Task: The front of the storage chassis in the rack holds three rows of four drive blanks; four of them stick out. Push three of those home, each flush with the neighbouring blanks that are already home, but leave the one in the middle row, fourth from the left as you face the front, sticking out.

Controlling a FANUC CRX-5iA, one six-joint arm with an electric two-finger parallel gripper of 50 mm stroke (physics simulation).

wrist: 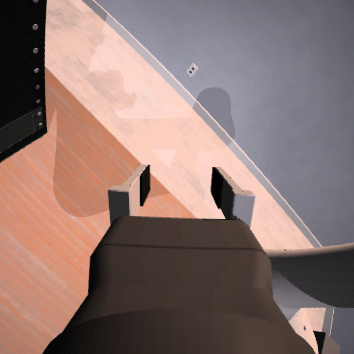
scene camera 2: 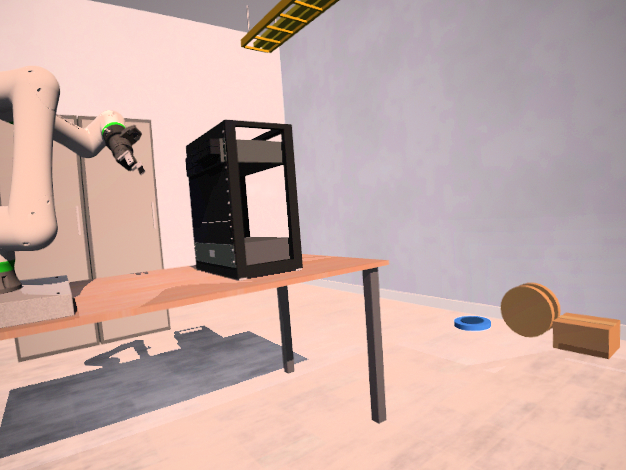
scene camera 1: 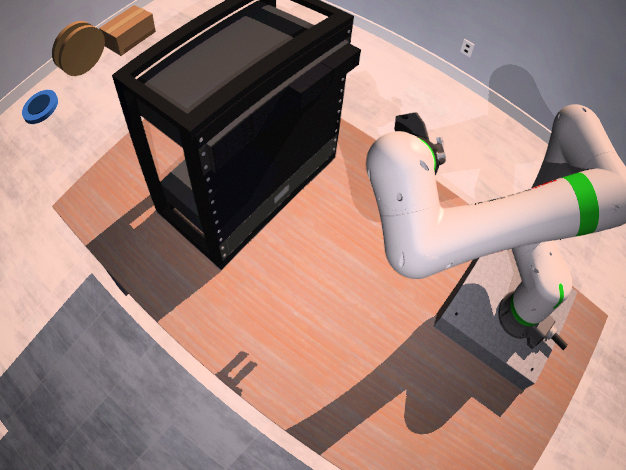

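Where they show: gripper, fingertip midpoint: (wrist: 180,177) (scene camera 2: 137,168); arm's base, origin of the base link: (scene camera 1: 519,315).
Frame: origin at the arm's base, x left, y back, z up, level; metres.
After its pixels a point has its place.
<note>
The black rack (scene camera 1: 196,187) {x 0.496, y -0.718, z 0.321 m} (scene camera 2: 238,202) {x -0.002, y -0.788, z 0.217 m} stands on the table, and its right front edge (wrist: 41,60) {x 0.000, y -0.760, z 0.188 m} shows at the left of the wrist view. The storage chassis (scene camera 1: 227,55) {x 0.271, y -0.893, z 0.462 m} (scene camera 2: 260,151) {x 0.043, y -0.909, z 0.417 m} sits in its upper part. Dark blocks (scene camera 1: 321,80) {x 0.169, y -0.686, z 0.451 m} (scene camera 2: 214,147) {x 0.022, y -0.721, z 0.427 m} stick out of the chassis front; they are too dark to tell apart by row and column. The blanks do not show in the wrist view. My gripper (scene camera 2: 135,165) {x 0.050, y -0.448, z 0.359 m} (wrist: 180,177) {x 0.050, y -0.448, z 0.359 m} is open and empty, in front of the rack and apart from it, tilted downward. In scene camera 1 the fingers are hidden behind the wrist.
The wooden table (scene camera 1: 303,283) {x 0.350, y -0.522, z -0.076 m} (scene camera 2: 166,293) {x -0.042, y -0.497, z -0.076 m} (wrist: 45,240) {x 0.156, y -0.514, z -0.076 m} carries the rack and the grey base block (scene camera 1: 480,323) {x 0.112, y -0.081, z 0.004 m} (scene camera 2: 35,308) {x -0.190, y -0.142, z -0.039 m} of the arm. A yellow cable tray (scene camera 2: 283,25) hangs overhead. A blue ring, a brown spool and a carton lie on the floor behind the rack.
</note>
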